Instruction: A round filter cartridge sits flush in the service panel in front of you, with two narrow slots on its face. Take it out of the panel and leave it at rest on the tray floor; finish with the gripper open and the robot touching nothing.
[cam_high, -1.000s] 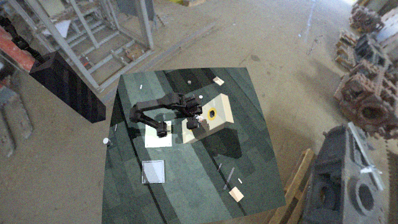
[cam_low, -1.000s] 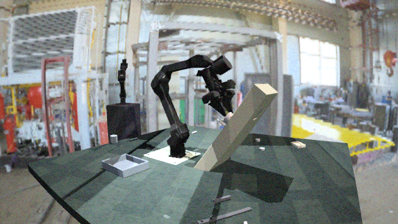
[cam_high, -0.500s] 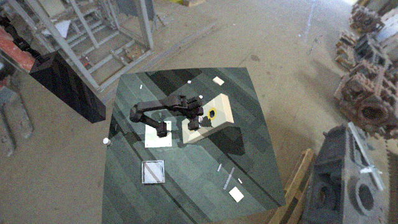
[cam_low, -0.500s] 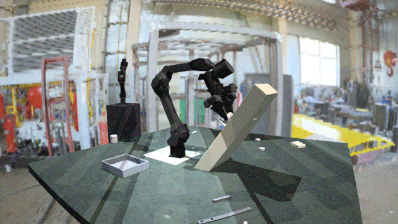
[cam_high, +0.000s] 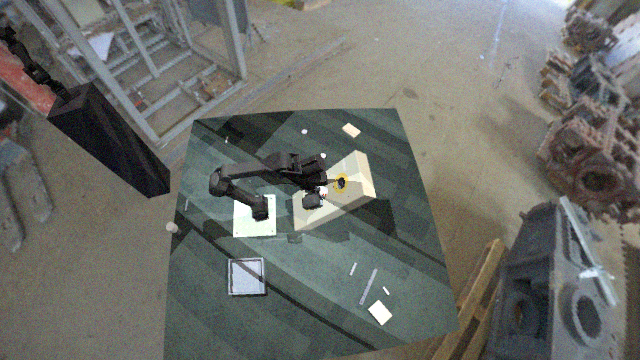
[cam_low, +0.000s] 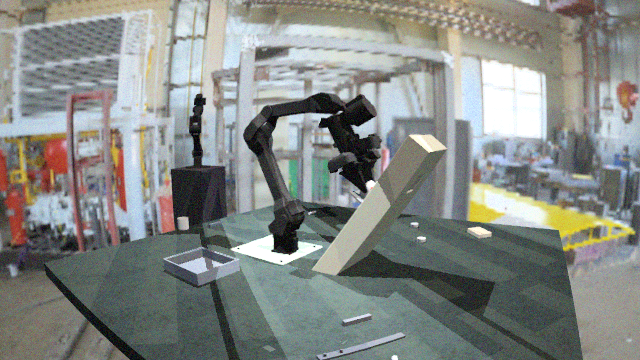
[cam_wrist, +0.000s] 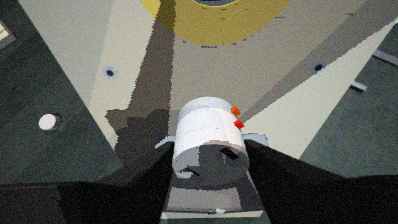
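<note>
The tan service panel lies 4 cm ahead of my gripper tip, 1 cm to the right of it and 2 cm below it. The rest, counted from my gripper tip: grey tray: 38 cm behind, 22 cm to the right, 20 cm below; then filter cartridge: right at my gripper tip.
</note>
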